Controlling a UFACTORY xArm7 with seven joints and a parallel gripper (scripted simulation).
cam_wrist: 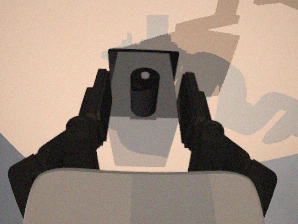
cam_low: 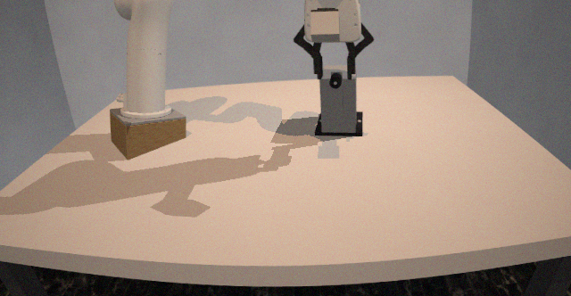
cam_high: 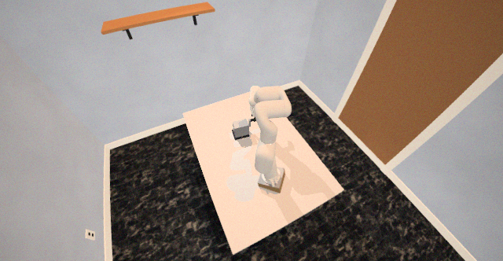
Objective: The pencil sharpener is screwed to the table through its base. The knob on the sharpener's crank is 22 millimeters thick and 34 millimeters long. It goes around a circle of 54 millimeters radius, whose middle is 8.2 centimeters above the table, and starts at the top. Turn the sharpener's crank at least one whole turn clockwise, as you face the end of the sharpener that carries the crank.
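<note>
Right now my hand is 3 cm above the black crank knob and 2 cm to the right of it.
</note>
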